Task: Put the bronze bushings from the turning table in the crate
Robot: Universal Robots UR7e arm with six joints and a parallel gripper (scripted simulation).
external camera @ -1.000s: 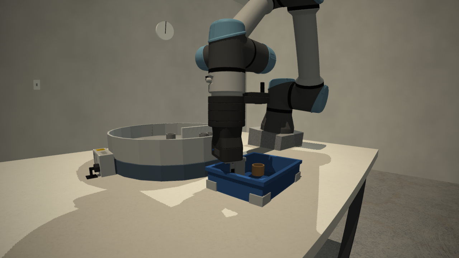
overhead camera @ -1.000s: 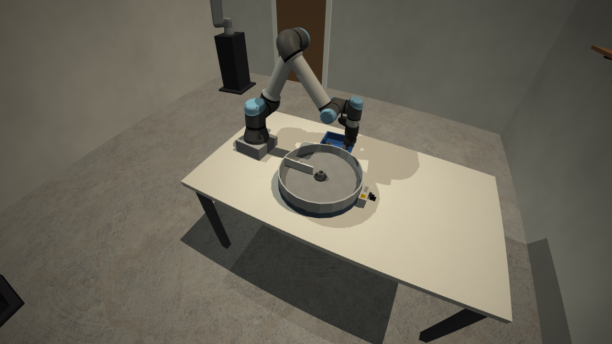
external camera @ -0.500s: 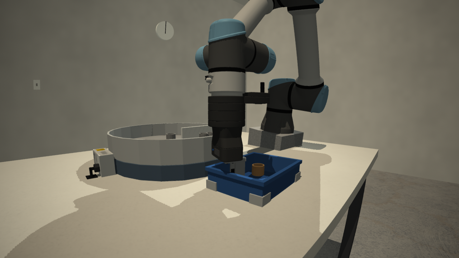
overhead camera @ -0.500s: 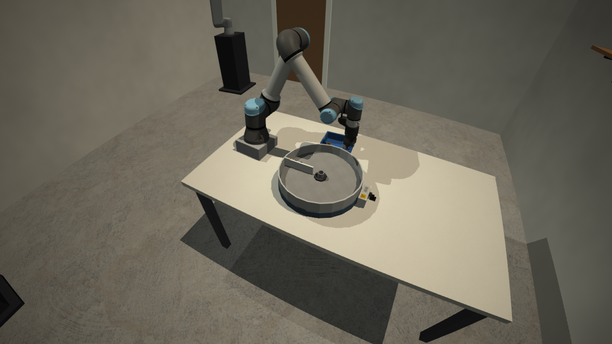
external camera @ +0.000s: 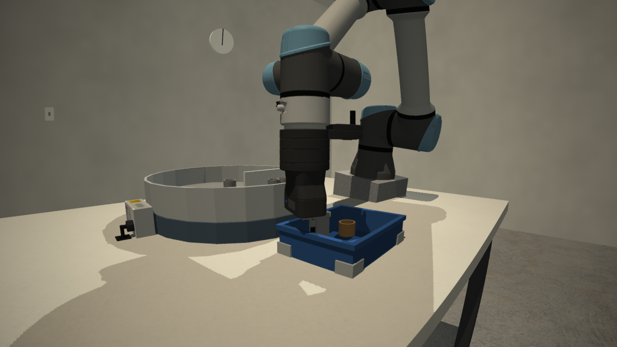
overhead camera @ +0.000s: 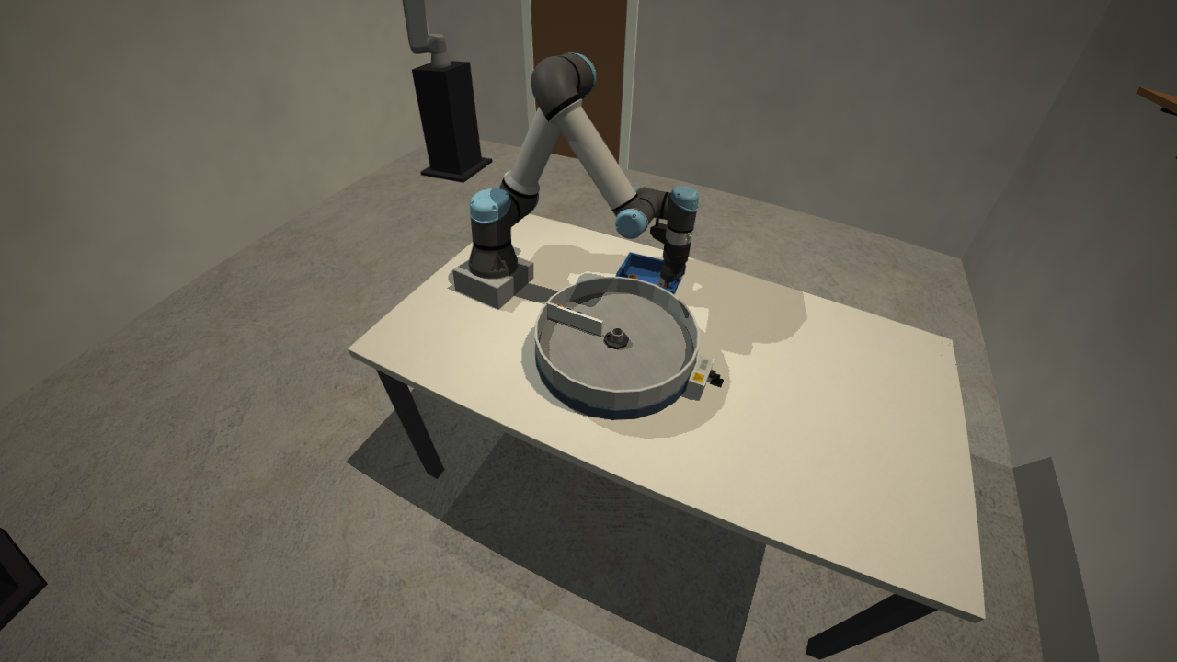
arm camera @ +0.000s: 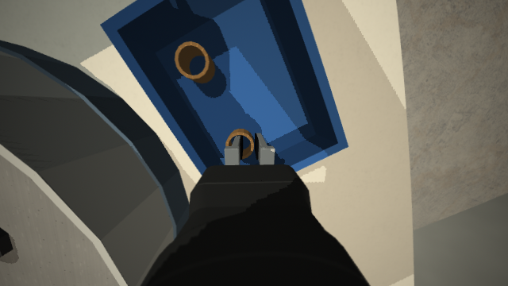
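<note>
My hand is 50 mm past the blue crate and 20 mm to the right of it. Round my hand: turning table 30 mm behind, 320 mm to the right, 20 mm above.
</note>
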